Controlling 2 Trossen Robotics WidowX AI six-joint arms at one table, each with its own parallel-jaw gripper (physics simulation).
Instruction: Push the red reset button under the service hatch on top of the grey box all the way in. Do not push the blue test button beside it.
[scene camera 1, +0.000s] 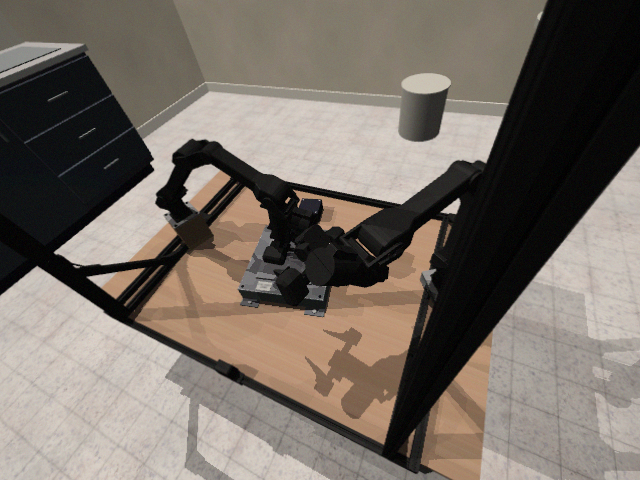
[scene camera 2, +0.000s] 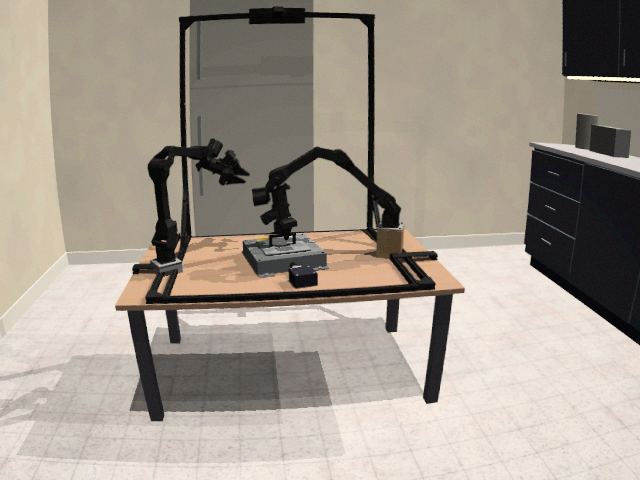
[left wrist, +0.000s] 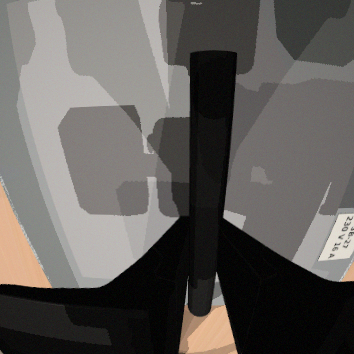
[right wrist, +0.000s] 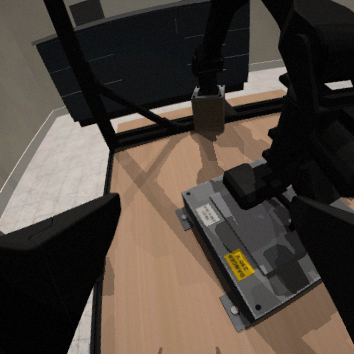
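Note:
The grey box (scene camera 1: 257, 287) (scene camera 2: 270, 268) (left wrist: 46, 116) (right wrist: 242, 286) lies flat in the middle of the table. A lighter panel (right wrist: 246, 228) on its top looks like the hatch and seems to lie flat. My left gripper (scene camera 1: 275, 253) (scene camera 2: 282, 234) (left wrist: 199, 223) (right wrist: 270, 195) stands over the box top, shut on a black rod (left wrist: 211, 140) that points down at the box. My right gripper (scene camera 1: 304, 267) (scene camera 2: 234, 174) (right wrist: 206, 203) is open and empty, high above the table beside the box.
A small black box (scene camera 1: 310, 207) (scene camera 2: 303, 275) sits on the table next to the grey box. A brown block (scene camera 1: 194, 230) (scene camera 2: 390, 241) (right wrist: 208, 113) carries the left arm's base. A black frame post (scene camera 1: 485, 286) stands at the right. A dark cabinet (scene camera 2: 544, 205) stands off the table.

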